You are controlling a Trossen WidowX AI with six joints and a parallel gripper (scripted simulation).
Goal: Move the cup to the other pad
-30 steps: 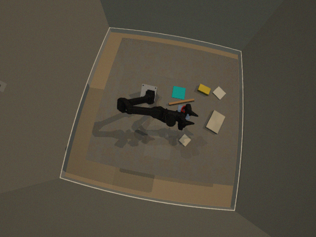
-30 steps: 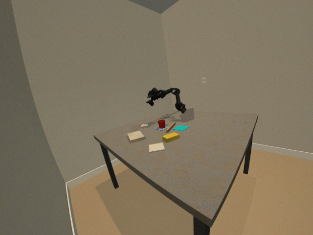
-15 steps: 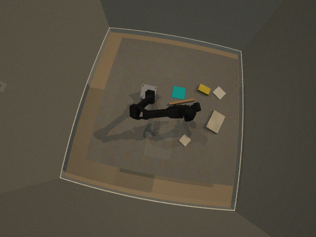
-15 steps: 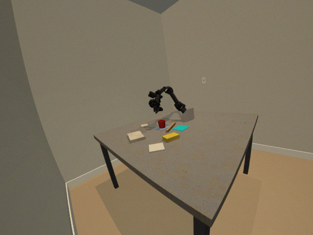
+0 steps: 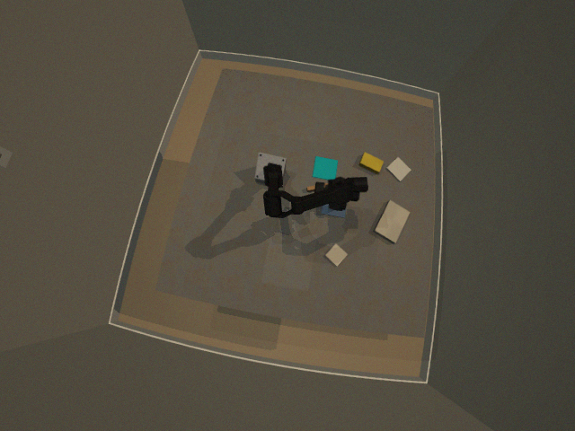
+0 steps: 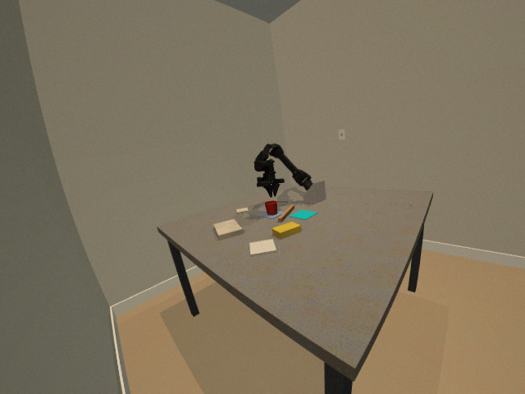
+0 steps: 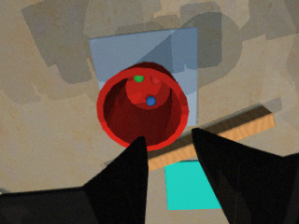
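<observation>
My gripper tip is 6 cm above the red cup, 2 cm short of it and 1 cm to the left of it. Also, from my gripper tip: light blue pad: 11 cm below, 2 cm ahead; then blue marble: 9 cm below, 2 cm ahead, 1 cm to the left; then green marble: 9 cm below, 3 cm ahead, 2 cm to the right.
</observation>
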